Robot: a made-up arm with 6 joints. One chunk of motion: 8 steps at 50 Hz.
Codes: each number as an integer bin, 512 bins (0 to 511) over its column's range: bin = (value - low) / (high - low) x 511, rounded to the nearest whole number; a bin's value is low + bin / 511 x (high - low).
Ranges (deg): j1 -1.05..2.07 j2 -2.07..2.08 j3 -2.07..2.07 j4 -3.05..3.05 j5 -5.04..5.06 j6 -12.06..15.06
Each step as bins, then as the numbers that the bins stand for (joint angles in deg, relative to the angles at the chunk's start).
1 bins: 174 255 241 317 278 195
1 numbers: 0.01 0.00 -0.12 0.73 0.45 -1.71
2 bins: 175 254 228 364 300 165
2 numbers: 0.02 -0.01 -0.22 1.30 0.89 -3.30
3 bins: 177 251 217 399 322 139
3 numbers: 0.03 -0.03 -0.31 1.71 1.32 -4.68
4 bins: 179 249 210 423 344 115
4 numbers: 0.04 -0.05 -0.37 2.00 1.76 -5.96
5 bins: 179 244 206 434 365 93
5 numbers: 0.04 -0.09 -0.40 2.13 2.17 -7.12
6 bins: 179 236 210 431 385 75
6 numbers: 0.04 -0.15 -0.37 2.10 2.57 -8.08
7 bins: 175 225 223 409 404 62
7 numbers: 0.02 -0.24 -0.26 1.83 2.95 -8.77
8 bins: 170 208 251 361 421 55
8 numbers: -0.01 -0.38 -0.04 1.26 3.28 -9.14
